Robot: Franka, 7 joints.
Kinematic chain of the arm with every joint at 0, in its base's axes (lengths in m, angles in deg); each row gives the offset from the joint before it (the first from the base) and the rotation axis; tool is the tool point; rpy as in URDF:
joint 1: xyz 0 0 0.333 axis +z
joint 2: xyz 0 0 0 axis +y
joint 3: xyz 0 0 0.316 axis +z
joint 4: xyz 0.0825 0 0 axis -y
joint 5: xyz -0.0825 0 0.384 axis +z
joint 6: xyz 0 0 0 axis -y
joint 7: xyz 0.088 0 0 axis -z
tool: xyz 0 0 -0.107 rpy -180 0 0
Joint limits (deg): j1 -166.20..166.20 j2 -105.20..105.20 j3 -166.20..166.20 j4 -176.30..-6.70 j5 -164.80..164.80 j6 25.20..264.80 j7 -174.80..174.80
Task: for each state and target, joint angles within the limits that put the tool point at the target. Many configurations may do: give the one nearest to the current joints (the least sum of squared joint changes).
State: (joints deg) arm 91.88 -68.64 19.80 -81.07 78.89 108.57 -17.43
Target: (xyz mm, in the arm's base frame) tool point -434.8 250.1 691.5
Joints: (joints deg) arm 75.89 -36.84 49.22 -110.18 77.10 109.50 -17.43
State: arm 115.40 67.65 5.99 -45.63 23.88 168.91 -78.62
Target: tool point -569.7 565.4 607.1
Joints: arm 132.45 50.82 12.87 -40.57 22.47 172.22 -78.62
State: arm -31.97 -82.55 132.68 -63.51 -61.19 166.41 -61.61
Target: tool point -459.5 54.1 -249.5
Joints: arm 0.66 -92.13 166.20 -84.09 -67.89 177.48 -61.61
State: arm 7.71 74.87 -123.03 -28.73 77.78 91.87 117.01
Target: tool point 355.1 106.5 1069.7
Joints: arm 36.58 25.38 -130.77 -9.23 79.00 103.63 117.01
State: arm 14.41 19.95 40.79 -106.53 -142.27 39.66 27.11
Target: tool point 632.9 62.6 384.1
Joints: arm -5.08 34.99 24.10 -105.20 -139.78 44.82 27.11
